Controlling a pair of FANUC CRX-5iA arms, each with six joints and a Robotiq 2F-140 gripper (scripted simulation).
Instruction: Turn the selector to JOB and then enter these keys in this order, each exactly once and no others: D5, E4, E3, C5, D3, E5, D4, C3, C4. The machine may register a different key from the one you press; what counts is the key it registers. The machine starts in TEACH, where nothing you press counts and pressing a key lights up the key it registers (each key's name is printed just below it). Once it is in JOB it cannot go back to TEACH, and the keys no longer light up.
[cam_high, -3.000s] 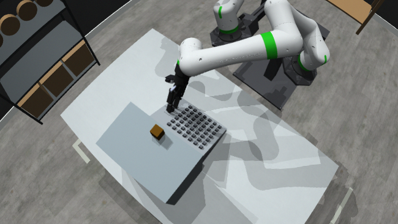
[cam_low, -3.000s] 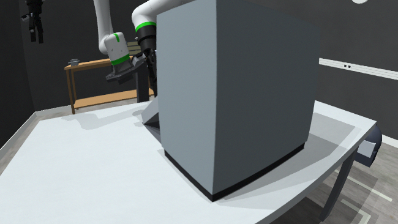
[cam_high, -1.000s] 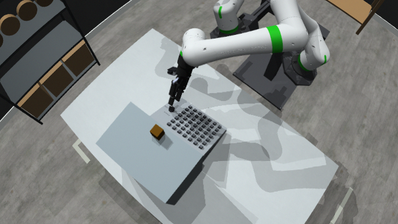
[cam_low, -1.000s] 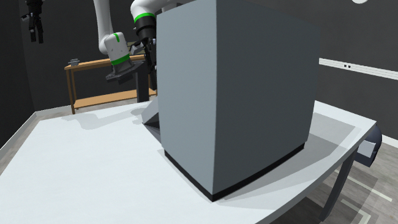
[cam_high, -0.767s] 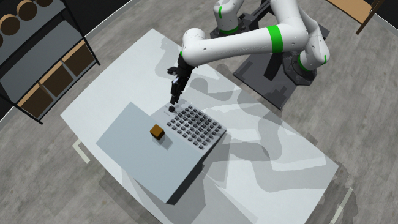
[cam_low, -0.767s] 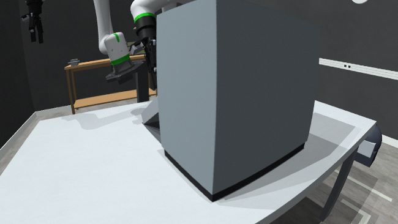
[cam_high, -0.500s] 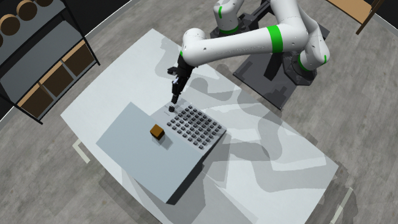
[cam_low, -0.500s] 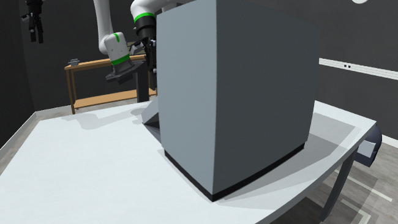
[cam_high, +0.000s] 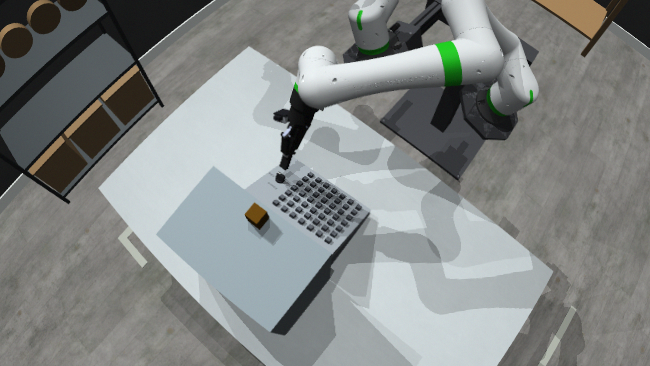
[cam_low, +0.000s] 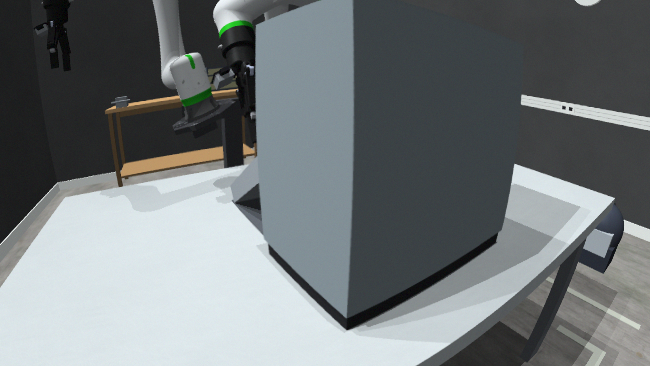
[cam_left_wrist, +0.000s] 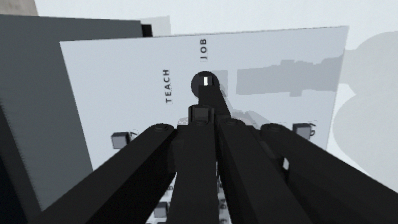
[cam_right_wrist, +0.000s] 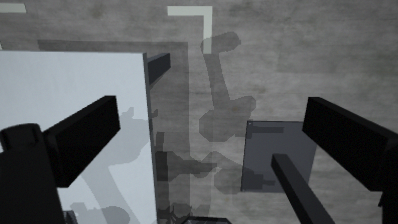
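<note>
Right now my left hand is 11 cm to the right of the key C5, 9 cm short of it and 6 cm above it. From my left hand the other things lie so: key D5: 12 cm to the left, 8 cm below, 6 cm ahead; then black selector knob: 7 cm below, 4 cm ahead, 1 cm to the right; then key E5: 12 cm to the left, 9 cm below, 3 cm ahead.
</note>
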